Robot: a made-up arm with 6 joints. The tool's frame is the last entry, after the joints.
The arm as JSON. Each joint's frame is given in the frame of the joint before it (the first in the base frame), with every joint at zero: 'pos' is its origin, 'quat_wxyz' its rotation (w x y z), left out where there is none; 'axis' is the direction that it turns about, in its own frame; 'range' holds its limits. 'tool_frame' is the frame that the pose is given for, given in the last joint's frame.
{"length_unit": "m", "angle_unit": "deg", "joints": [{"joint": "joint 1", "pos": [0.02, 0.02, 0.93], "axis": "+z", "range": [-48.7, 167.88]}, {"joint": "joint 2", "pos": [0.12, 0.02, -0.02], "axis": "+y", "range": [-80.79, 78.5]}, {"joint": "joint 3", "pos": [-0.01, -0.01, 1.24], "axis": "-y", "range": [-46.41, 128.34]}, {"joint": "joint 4", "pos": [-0.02, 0.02, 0.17], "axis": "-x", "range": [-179.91, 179.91]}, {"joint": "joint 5", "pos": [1.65, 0.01, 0.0], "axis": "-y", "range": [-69.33, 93.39]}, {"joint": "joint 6", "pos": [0.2, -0.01, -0.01], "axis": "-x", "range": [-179.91, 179.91]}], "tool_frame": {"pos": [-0.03, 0.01, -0.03], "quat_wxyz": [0.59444, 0.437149, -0.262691, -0.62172]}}
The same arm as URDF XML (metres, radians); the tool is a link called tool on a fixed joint. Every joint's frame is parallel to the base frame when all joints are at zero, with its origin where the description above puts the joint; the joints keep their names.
<robot name="arm">
  <joint name="tool_fixed" type="fixed">
    <parent link="link6"/>
    <child link="tool"/>
    <origin xyz="-0.03 0.01 -0.03" rpy="1.0551 0.2334 -1.4793"/>
  </joint>
  <joint name="joint 6" type="revolute">
    <parent link="link5"/>
    <child link="link6"/>
    <origin xyz="0.2 -0.01 -0.01"/>
    <axis xyz="-1 0 0"/>
    <limit lower="-3.14" upper="3.14"/>
  </joint>
  <joint name="joint 5" type="revolute">
    <parent link="link4"/>
    <child link="link5"/>
    <origin xyz="1.65 0.01 0"/>
    <axis xyz="0 -1 0"/>
    <limit lower="-1.21" upper="1.63"/>
  </joint>
  <joint name="joint 4" type="revolute">
    <parent link="link3"/>
    <child link="link4"/>
    <origin xyz="-0.02 0.02 0.17"/>
    <axis xyz="-1 0 0"/>
    <limit lower="-3.14" upper="3.14"/>
  </joint>
  <joint name="joint 3" type="revolute">
    <parent link="link2"/>
    <child link="link3"/>
    <origin xyz="-0.01 -0.01 1.24"/>
    <axis xyz="0 -1 0"/>
    <limit lower="-0.81" upper="2.24"/>
  </joint>
  <joint name="joint 2" type="revolute">
    <parent link="link1"/>
    <child link="link2"/>
    <origin xyz="0.12 0.02 -0.02"/>
    <axis xyz="0 1 0"/>
    <limit lower="-1.4101" upper="1.3701"/>
  </joint>
  <joint name="joint 1" type="revolute">
    <parent link="base"/>
    <child link="link1"/>
    <origin xyz="0.02 0.02 0.93"/>
    <axis xyz="0 0 1"/>
    <limit lower="-0.85" upper="2.9301"/>
  </joint>
  <link name="base"/>
  <link name="link1"/>
  <link name="link2"/>
  <link name="link3"/>
  <link name="link4"/>
  <link name="link5"/>
  <link name="link6"/>
  <link name="tool"/>
</robot>

